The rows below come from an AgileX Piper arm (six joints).
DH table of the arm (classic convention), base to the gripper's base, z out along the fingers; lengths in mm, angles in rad. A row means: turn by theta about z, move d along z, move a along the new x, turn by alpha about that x. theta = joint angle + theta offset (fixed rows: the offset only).
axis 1: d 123; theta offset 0; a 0; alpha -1.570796
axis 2: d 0; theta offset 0.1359; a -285; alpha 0
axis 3: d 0; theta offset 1.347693; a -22; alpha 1.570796
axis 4: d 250.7; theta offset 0; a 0; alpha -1.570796
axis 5: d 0; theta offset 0; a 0; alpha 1.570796
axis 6: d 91; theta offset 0; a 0; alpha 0
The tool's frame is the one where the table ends.
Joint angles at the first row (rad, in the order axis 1, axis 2, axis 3, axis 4, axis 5, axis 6):
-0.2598, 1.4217, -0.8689, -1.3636, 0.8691, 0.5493
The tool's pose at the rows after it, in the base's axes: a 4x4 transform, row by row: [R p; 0 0 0 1], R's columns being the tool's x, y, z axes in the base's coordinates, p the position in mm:
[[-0.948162 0.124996 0.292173 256.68], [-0.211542 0.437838 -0.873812 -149.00], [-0.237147 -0.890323 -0.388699 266.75], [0 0 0 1]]
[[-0.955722 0.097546 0.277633 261.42], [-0.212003 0.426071 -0.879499 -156.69], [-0.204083 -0.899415 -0.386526 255.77], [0 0 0 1]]
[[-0.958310 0.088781 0.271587 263.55], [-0.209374 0.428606 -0.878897 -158.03], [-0.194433 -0.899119 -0.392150 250.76], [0 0 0 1]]
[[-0.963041 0.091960 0.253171 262.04], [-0.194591 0.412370 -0.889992 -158.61], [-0.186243 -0.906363 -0.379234 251.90], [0 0 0 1]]
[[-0.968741 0.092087 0.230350 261.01], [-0.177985 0.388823 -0.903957 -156.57], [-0.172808 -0.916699 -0.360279 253.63], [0 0 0 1]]
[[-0.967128 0.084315 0.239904 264.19], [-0.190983 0.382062 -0.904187 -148.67], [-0.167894 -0.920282 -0.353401 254.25], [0 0 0 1]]
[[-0.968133 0.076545 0.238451 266.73], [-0.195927 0.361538 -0.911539 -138.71], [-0.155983 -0.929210 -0.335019 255.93], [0 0 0 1]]
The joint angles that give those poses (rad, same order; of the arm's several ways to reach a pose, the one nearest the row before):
-0.2933, 1.4768, -0.8689, -1.4748, 0.8564, 0.6166
-0.3139, 1.5225, -0.8689, -1.5192, 0.8508, 0.6416
-0.3159, 1.5405, -0.8689, -1.5255, 0.8508, 0.6507
-0.3140, 1.5406, -0.8689, -1.5296, 0.8772, 0.6525
-0.3002, 1.5406, -0.8689, -1.5312, 0.9207, 0.6525
-0.2674, 1.5406, -0.8688, -1.5273, 0.9432, 0.6525
-0.2238, 1.5406, -0.8689, -1.5236, 0.9915, 0.6525

